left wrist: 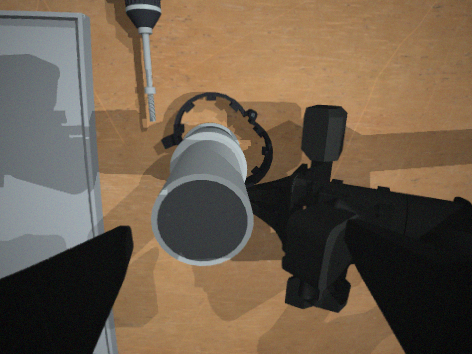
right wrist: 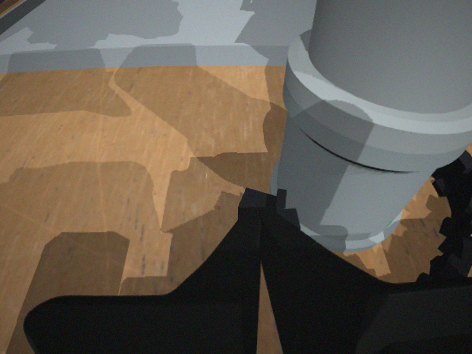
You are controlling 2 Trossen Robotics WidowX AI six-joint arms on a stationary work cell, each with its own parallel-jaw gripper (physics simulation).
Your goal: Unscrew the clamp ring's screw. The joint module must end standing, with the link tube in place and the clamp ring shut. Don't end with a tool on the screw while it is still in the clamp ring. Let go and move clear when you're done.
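The joint module (left wrist: 241, 162) (right wrist: 340, 195) stands upright, with the grey link tube (left wrist: 200, 162) (right wrist: 390, 50) upright on it. The black clamp ring (left wrist: 270, 150) (right wrist: 457, 187) is spread open low around the module's far side; one end lug shows at the right fingertips in the right wrist view. A screwdriver (left wrist: 144, 16) lies beyond it, with a threaded screw (left wrist: 152, 107) at its tip. My left gripper (left wrist: 240, 233) is open above the tube, its fingers wide on either side. My right gripper (right wrist: 257, 218) (left wrist: 231, 193) is shut and empty, close beside the module and touching or nearly touching the lug.
A grey tray (left wrist: 86, 100) (right wrist: 150, 55) lies on the left of the left wrist view and at the back of the right wrist view. The right arm reaches in from the right in the left wrist view. Shadows cross the wooden table.
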